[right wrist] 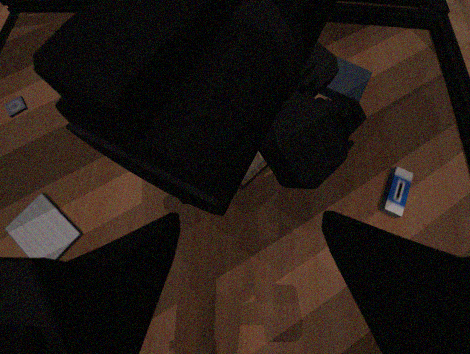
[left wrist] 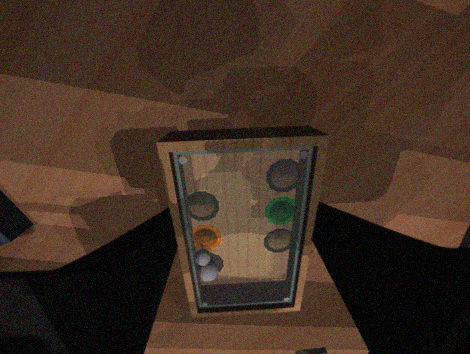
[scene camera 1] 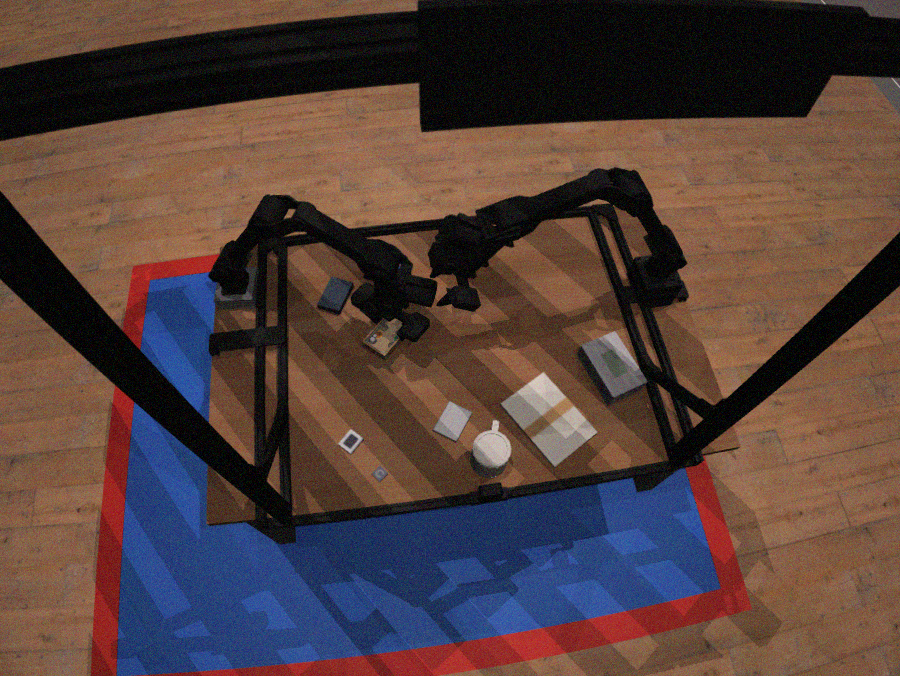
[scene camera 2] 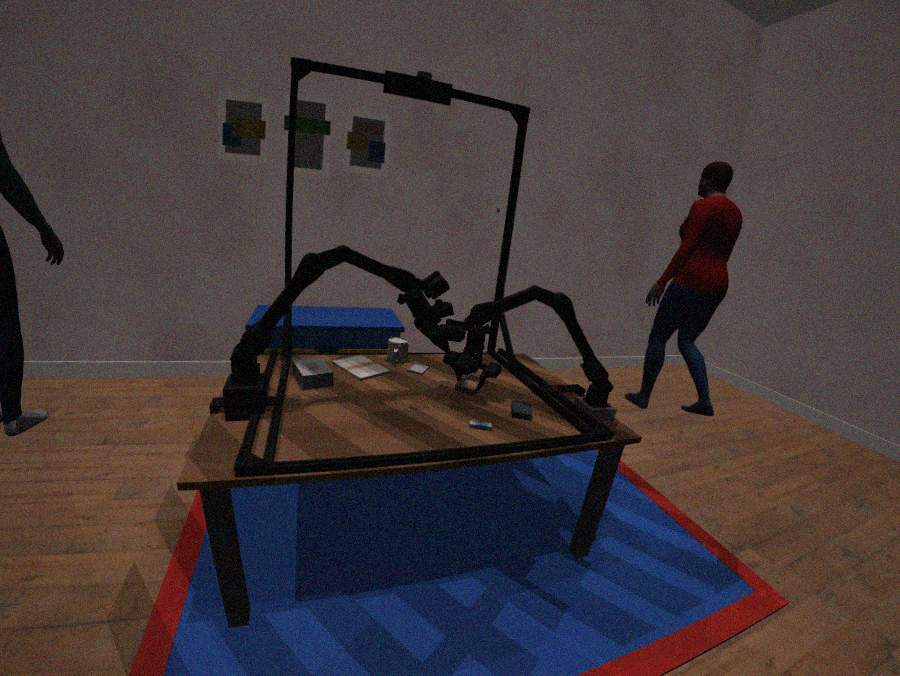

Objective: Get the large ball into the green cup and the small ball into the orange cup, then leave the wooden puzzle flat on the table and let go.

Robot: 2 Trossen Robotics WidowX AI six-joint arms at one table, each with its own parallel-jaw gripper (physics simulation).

Labels:
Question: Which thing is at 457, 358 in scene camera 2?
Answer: My left gripper.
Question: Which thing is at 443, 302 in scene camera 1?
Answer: My right gripper.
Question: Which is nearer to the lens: the white mug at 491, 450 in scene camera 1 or the dark blue block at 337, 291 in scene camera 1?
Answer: The white mug.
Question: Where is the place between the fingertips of my left gripper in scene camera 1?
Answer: At 391, 332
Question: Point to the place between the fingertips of my left gripper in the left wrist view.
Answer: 242, 209

